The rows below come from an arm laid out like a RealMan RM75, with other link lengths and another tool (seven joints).
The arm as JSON. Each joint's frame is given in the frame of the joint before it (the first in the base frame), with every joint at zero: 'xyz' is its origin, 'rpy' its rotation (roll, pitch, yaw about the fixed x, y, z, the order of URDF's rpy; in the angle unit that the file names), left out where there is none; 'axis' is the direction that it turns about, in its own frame. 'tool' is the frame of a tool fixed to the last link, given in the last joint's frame.
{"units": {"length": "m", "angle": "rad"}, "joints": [
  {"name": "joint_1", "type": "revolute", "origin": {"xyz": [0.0, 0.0, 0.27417]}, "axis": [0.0, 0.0, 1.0]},
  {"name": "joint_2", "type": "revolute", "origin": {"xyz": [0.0, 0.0, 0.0]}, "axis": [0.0, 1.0, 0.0]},
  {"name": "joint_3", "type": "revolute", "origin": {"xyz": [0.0, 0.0, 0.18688]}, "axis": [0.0, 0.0, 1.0]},
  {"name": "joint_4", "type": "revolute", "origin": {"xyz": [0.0, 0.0, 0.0]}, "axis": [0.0, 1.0, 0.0]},
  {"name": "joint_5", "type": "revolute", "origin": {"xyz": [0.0, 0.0, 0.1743]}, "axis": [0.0, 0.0, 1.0]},
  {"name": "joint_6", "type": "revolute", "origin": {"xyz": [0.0, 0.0, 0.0]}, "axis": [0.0, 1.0, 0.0]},
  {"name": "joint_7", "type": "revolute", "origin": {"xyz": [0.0, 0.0, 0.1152]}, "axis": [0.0, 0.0, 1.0]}
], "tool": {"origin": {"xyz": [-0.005, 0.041, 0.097], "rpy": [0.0, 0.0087, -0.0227]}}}
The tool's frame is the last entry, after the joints.
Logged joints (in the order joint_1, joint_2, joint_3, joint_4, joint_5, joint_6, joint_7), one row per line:
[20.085 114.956 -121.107 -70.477 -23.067 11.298 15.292]
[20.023 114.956 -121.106 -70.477 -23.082 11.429 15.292]
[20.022 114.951 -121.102 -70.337 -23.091 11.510 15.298]
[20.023 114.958 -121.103 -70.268 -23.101 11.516 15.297]
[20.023 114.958 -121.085 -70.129 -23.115 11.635 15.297]
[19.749 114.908 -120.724 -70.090 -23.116 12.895 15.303]
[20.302 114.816 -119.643 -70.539 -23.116 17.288 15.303]
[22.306 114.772 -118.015 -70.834 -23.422 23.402 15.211]
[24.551 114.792 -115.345 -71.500 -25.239 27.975 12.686]
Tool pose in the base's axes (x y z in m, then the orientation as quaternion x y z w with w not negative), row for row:
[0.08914 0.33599 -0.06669 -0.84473 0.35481 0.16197 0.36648]
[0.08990 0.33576 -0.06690 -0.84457 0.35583 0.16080 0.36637]
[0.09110 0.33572 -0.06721 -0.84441 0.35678 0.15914 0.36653]
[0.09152 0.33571 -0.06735 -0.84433 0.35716 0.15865 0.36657]
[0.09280 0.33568 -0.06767 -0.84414 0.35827 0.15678 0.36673]
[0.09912 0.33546 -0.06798 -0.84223 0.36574 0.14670 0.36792]
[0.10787 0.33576 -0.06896 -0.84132 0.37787 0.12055 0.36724]
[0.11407 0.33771 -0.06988 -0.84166 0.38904 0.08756 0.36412]
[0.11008 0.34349 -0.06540 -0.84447 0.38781 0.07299 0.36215]
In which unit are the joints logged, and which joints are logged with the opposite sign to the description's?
The joints are logged in degrees. Opposite sign: joint_5.
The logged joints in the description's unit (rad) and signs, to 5 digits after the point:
[0.35055 2.00636 -2.11372 -1.23006 0.40260 0.19719 0.26690]
[0.34947 2.00636 -2.11370 -1.23006 0.40286 0.19947 0.26690]
[0.34945 2.00627 -2.11363 -1.22761 0.40301 0.20089 0.26700]
[0.34947 2.00640 -2.11365 -1.22641 0.40319 0.20099 0.26698]
[0.34947 2.00640 -2.11333 -1.22398 0.40343 0.20307 0.26698]
[0.34469 2.00552 -2.10703 -1.22330 0.40345 0.22506 0.26709]
[0.35434 2.00392 -2.08816 -1.23114 0.40345 0.30173 0.26709]
[0.38931 2.00315 -2.05975 -1.23629 0.40879 0.40844 0.26548]
[0.42850 2.00350 -2.01315 -1.24791 0.44050 0.48826 0.22141]

